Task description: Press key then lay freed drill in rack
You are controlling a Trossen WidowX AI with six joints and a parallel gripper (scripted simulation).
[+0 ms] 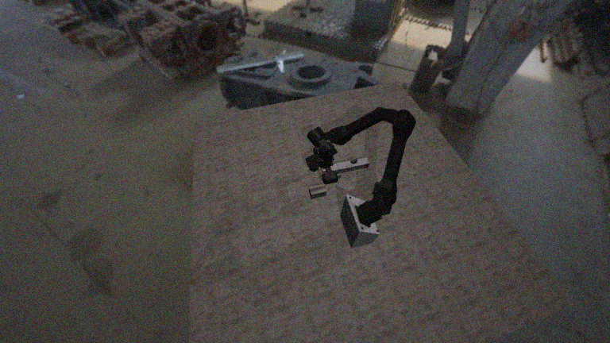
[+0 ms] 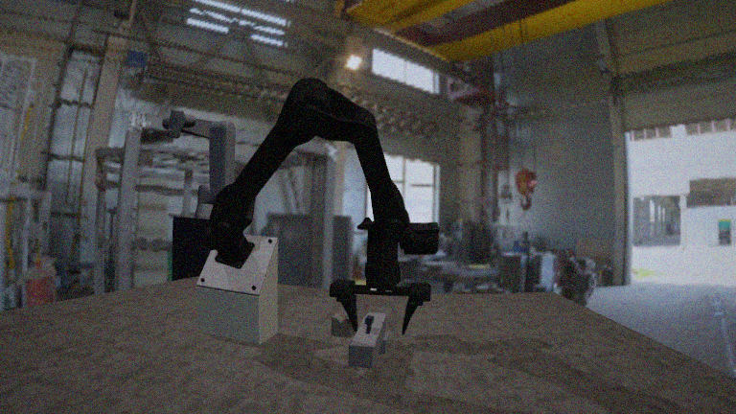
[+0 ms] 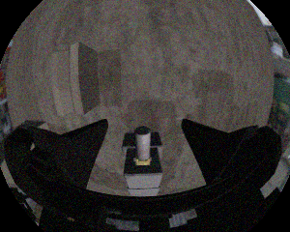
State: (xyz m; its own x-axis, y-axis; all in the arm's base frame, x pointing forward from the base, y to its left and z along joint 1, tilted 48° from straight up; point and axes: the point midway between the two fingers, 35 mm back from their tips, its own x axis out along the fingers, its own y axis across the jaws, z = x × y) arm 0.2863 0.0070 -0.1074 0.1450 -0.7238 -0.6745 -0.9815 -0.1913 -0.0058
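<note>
Right now the drill is 50 mm to the right of my gripper tip and 30 mm above it. Also, from my gripper tip: dark key: 20 mm ahead, 140 mm to the right, 30 mm above; then grey holder block: 10 mm ahead, 110 mm to the right, 20 mm above; then grey rack: 90 mm behind, 40 mm to the left.
</note>
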